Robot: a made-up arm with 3 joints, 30 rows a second.
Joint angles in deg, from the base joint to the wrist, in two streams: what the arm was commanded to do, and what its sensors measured. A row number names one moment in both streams.
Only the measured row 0 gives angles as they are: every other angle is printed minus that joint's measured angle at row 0.
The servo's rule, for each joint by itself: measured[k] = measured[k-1] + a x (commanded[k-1-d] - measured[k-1]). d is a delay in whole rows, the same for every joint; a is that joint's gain. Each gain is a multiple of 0.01, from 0.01 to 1. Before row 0 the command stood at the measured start. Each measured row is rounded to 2 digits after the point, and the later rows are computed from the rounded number. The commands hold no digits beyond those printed.
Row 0, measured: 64.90 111.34 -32.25
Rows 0 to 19, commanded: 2.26 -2.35 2.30; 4.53 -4.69 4.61; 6.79 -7.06 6.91; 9.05 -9.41 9.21; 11.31 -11.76 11.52; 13.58 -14.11 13.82; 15.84 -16.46 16.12; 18.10 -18.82 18.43; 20.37 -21.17 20.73; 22.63 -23.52 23.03; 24.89 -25.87 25.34; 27.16 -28.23 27.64; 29.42 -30.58 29.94; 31.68 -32.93 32.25; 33.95 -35.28 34.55; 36.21 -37.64 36.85; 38.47 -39.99 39.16; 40.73 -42.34 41.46; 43.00 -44.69 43.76; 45.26 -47.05 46.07
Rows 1 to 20, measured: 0.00 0.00 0.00; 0.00 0.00 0.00; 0.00 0.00 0.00; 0.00 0.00 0.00; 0.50 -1.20 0.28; 1.39 -2.98 0.80; 2.58 -5.06 1.53; 4.00 -7.28 2.45; 5.61 -9.56 3.54; 7.36 -11.88 4.77; 9.23 -14.22 6.13; 11.18 -16.57 7.61; 13.20 -18.92 9.18; 15.27 -21.27 10.84; 17.39 -23.62 12.58; 19.54 -25.97 14.39; 21.71 -28.32 16.26; 23.90 -30.67 18.18; 26.11 -33.02 20.14; 28.33 -35.38 22.15
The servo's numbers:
d 4
a 0.22 0.51 0.12

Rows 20 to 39, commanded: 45.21 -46.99 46.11; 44.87 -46.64 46.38; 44.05 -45.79 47.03; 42.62 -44.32 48.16; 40.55 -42.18 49.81; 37.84 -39.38 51.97; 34.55 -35.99 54.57; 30.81 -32.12 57.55; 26.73 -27.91 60.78; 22.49 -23.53 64.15; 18.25 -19.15 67.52; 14.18 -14.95 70.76; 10.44 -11.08 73.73; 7.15 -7.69 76.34; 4.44 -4.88 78.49; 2.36 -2.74 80.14; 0.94 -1.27 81.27; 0.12 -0.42 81.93; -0.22 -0.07 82.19; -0.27 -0.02 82.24
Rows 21 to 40, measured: 30.56 -37.73 24.19; 32.80 -40.08 26.26; 35.04 -42.43 28.36; 37.29 -44.79 30.49; 39.03 -45.91 32.36; 40.31 -46.28 34.04; 41.13 -46.03 35.60; 41.46 -45.16 37.11; 41.26 -43.64 38.63; 40.51 -41.47 40.23; 39.20 -38.68 41.95; 37.35 -35.33 43.82; 35.01 -31.55 45.86; 32.26 -27.46 48.05; 29.18 -23.22 50.39; 25.88 -19.00 52.83; 22.48 -14.96 55.34; 19.11 -11.25 57.86; 15.88 -8.00 60.34; 12.91 -5.32 62.72
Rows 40 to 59, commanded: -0.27 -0.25 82.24; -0.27 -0.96 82.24; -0.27 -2.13 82.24; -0.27 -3.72 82.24; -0.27 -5.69 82.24; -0.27 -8.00 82.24; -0.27 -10.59 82.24; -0.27 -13.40 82.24; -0.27 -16.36 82.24; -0.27 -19.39 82.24; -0.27 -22.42 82.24; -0.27 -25.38 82.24; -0.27 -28.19 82.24; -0.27 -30.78 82.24; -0.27 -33.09 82.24; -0.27 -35.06 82.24; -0.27 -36.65 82.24; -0.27 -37.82 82.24; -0.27 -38.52 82.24; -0.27 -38.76 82.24
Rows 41 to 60, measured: 10.28 -3.25 64.95; 8.04 -1.81 66.99; 6.22 -0.92 68.81; 4.79 -0.46 70.42; 3.68 -0.35 71.84; 2.81 -0.66 73.09; 2.13 -1.41 74.19; 1.60 -2.59 75.16; 1.19 -4.17 76.01; 0.87 -6.12 76.76; 0.62 -8.40 77.42; 0.42 -10.95 78.00; 0.27 -13.71 78.51; 0.15 -16.61 78.96; 0.06 -19.57 79.35; -0.01 -22.53 79.70; -0.07 -25.42 80.00; -0.11 -28.15 80.27; -0.15 -30.67 80.51; -0.18 -32.91 80.72
